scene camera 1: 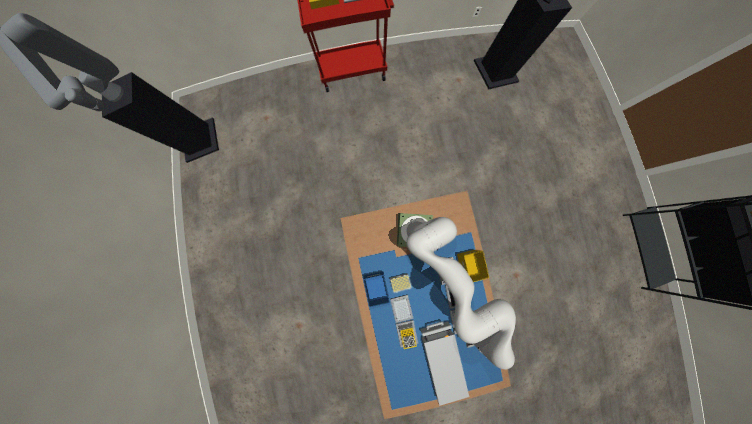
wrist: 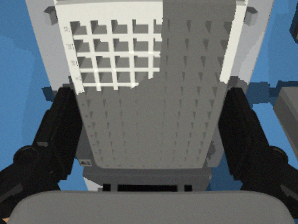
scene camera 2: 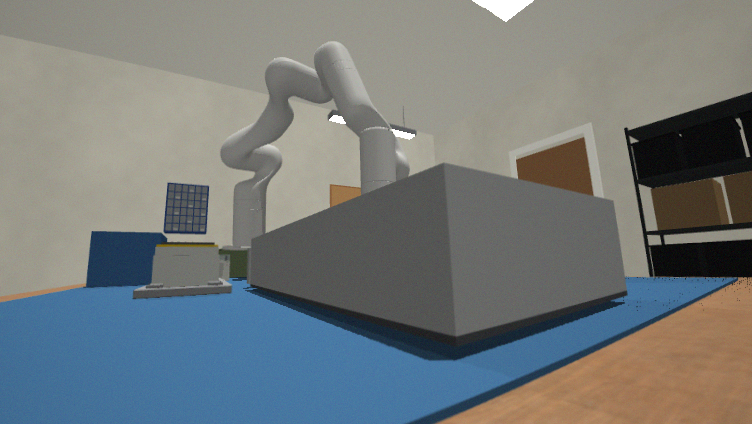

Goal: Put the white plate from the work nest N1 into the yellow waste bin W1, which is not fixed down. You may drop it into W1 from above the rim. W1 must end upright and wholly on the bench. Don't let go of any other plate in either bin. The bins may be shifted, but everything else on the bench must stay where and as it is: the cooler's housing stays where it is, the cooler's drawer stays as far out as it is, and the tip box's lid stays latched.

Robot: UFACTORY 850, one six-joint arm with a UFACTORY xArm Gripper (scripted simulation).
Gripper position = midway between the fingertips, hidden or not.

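The wrist view shows the gripper [wrist: 150,105] and a white plate [wrist: 127,134], while the blue bin is out of frame in that wrist view. In scene camera 1 there is a grey cooler [scene camera 1: 443,357], and in scene camera 2 the blue bin [scene camera 2: 115,258] can be seen.
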